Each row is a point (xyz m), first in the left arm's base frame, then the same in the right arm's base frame.
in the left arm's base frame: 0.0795 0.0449 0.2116
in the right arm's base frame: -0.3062 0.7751 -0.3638
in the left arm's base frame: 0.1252 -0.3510 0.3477
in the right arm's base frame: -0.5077 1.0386 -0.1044
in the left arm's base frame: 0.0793 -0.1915 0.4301
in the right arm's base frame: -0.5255 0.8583 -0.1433
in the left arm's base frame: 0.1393 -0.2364 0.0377
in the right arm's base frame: -0.2398 1.0961 -0.2898
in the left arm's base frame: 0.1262 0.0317 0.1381
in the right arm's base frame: -0.2724 0.8396 -0.4133
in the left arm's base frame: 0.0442 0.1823 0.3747
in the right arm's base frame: -0.4001 0.5804 -0.3694
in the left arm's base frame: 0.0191 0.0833 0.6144
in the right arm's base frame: -0.6013 0.5374 -0.2096
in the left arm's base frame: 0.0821 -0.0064 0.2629
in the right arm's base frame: -0.3584 0.7926 -0.3165
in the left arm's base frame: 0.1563 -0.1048 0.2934
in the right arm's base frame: -0.4394 0.8885 -0.2976
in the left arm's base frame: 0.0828 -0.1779 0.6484
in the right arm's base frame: -0.7060 0.7517 -0.0809
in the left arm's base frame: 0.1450 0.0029 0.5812
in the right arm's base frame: -0.6543 0.6718 -0.2599
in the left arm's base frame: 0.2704 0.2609 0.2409
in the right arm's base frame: -0.3977 0.6842 -0.6233
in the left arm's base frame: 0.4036 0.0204 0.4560
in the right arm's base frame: -0.6863 0.8335 -0.4958
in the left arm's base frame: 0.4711 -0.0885 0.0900
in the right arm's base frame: -0.4370 1.1120 -0.5989
